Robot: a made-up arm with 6 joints. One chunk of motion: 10 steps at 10 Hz.
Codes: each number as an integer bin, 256 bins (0 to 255) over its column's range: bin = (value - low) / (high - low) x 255, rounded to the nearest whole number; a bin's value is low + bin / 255 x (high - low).
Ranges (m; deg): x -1.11..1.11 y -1.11..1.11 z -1.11..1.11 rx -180..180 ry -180..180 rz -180..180
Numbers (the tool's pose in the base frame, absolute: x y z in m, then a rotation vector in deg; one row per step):
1: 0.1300 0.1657 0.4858 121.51 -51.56 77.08
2: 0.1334 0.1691 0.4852 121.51 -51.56 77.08
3: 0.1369 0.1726 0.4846 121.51 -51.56 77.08
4: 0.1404 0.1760 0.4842 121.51 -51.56 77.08
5: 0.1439 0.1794 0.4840 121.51 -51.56 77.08
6: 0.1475 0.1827 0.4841 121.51 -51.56 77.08
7: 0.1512 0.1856 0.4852 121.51 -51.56 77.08
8: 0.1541 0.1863 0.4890 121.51 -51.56 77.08
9: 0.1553 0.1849 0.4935 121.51 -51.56 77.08
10: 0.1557 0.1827 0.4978 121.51 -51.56 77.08
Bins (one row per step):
1: 142 147 183 214 91 182
2: 143 147 183 214 91 182
3: 143 147 183 214 91 182
4: 144 148 183 214 91 182
5: 144 148 183 214 91 182
6: 144 148 183 214 91 182
7: 145 149 183 214 91 182
8: 145 149 184 214 91 182
9: 145 149 184 214 91 182
10: 145 148 185 214 91 182

